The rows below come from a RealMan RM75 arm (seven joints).
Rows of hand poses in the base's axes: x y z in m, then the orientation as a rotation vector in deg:
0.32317 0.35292 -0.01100 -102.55 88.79 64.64
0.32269 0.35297 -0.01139 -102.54 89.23 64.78
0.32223 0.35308 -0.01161 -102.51 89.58 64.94
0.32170 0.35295 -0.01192 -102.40 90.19 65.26
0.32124 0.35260 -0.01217 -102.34 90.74 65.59
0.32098 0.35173 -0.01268 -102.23 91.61 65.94
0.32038 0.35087 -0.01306 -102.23 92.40 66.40
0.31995 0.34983 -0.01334 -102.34 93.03 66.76
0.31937 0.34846 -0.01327 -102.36 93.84 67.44
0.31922 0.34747 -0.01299 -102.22 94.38 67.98
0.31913 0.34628 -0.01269 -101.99 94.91 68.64
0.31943 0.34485 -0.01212 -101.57 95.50 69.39
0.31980 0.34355 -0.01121 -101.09 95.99 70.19
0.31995 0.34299 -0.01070 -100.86 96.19 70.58
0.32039 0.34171 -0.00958 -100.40 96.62 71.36
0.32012 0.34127 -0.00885 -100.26 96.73 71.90
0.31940 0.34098 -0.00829 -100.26 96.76 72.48
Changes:
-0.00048 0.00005 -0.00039 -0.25 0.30 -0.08
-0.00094 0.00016 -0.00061 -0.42 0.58 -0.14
-0.00147 0.00003 -0.00092 -0.69 1.09 -0.28
-0.00193 -0.00032 -0.00117 -0.95 1.57 -0.35
-0.00219 -0.00119 -0.00168 -1.38 2.23 -0.54
-0.00279 -0.00205 -0.00206 -1.80 2.92 -0.59
-0.00322 -0.00309 -0.00234 -2.20 3.46 -0.56
-0.00380 -0.00446 -0.00227 -2.61 4.31 -0.53
-0.00395 -0.00545 -0.00199 -2.79 4.94 -0.57
-0.00404 -0.00664 -0.00169 -2.89 5.64 -0.63
-0.00374 -0.00807 -0.00112 -2.92 6.42 -0.79
-0.00337 -0.00937 -0.00021 -2.84 7.20 -0.95
-0.00322 -0.00993 0.00030 -2.78 7.56 -1.01
-0.00278 -0.01121 0.00142 -2.69 8.30 -1.14
-0.00305 -0.01165 0.00215 -2.60 8.72 -1.07
-0.00377 -0.01194 0.00271 -2.54 9.13 -0.87

